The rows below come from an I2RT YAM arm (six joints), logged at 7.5 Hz.
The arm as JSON. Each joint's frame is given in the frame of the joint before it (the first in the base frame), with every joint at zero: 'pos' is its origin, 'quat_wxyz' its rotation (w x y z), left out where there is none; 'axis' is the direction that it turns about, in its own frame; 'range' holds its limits. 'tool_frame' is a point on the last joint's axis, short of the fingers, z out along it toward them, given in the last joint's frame.
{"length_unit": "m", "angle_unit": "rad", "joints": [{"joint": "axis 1", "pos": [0.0, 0.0, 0.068], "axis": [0.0, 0.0, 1.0], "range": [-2.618, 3.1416]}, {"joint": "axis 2", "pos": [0.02, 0.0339, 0.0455], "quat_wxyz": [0.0, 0.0, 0.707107, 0.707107], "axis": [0.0, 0.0, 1.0], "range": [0.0, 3.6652]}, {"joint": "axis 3", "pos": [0.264, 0.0, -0.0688], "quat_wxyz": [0.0, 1.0, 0.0, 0.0], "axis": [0.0, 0.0, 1.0], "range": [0.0, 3.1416]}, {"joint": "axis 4", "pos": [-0.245, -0.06, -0.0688], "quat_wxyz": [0.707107, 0.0, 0.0, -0.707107], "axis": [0.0, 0.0, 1.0], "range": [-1.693, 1.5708]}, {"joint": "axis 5", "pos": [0.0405, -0.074, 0.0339], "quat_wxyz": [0.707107, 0.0, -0.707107, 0.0], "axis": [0.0, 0.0, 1.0], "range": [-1.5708, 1.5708]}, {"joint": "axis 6", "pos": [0.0, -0.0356, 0.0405], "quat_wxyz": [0.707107, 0.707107, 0.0, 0.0], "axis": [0.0, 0.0, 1.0], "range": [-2.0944, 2.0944]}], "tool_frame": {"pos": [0.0, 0.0, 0.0], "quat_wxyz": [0.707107, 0.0, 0.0, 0.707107]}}
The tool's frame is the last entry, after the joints.
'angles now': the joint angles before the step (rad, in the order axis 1, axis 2, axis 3, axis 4, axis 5, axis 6). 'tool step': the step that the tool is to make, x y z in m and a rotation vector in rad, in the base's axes. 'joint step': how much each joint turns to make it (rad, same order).
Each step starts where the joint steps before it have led.
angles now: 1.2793 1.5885 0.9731 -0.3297 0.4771 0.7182
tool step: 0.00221 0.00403 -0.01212 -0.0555 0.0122 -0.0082
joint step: -0.0023 0.0495 0.0143 -0.0227 0.0069 0.0028
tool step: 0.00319 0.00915 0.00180 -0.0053 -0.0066 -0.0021
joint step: -0.0005 0.0335 0.0444 -0.0125 0.0075 -0.0032
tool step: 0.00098 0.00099 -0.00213 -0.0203 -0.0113 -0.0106
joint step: -0.0001 0.0128 0.0078 -0.0112 0.0197 0.0001
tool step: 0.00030 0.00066 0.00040 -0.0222 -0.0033 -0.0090
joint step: 0.0009 0.0081 0.0153 -0.0295 0.0133 0.0042
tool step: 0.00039 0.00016 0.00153 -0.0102 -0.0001 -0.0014
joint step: -0.0007 0.0012 0.0098 -0.0178 0.0030 -0.0011
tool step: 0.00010 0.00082 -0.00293 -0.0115 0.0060 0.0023
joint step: 0.0001 0.0103 0.0021 -0.0042 -0.0032 -0.0008
